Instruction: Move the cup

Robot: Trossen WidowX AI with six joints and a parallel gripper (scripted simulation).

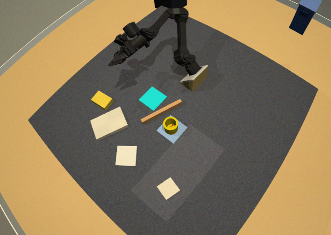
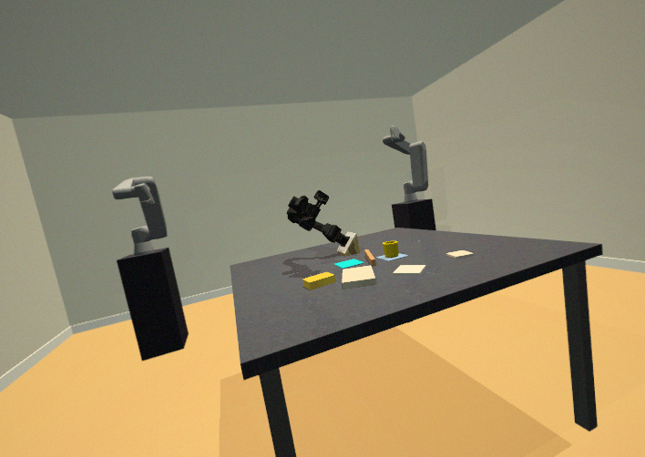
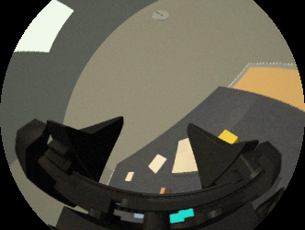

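Right now my gripper tip is 2 cm past the cup, 33 cm to the right of it and 25 cm above it. The rest, counted from my gripper tip: light blue pad 2 cm behind, 33 cm to the left, 30 cm below; then wooden bar 5 cm behind, 23 cm to the left, 28 cm below; then cream slab 17 cm ahead, 6 cm to the left, 28 cm below.
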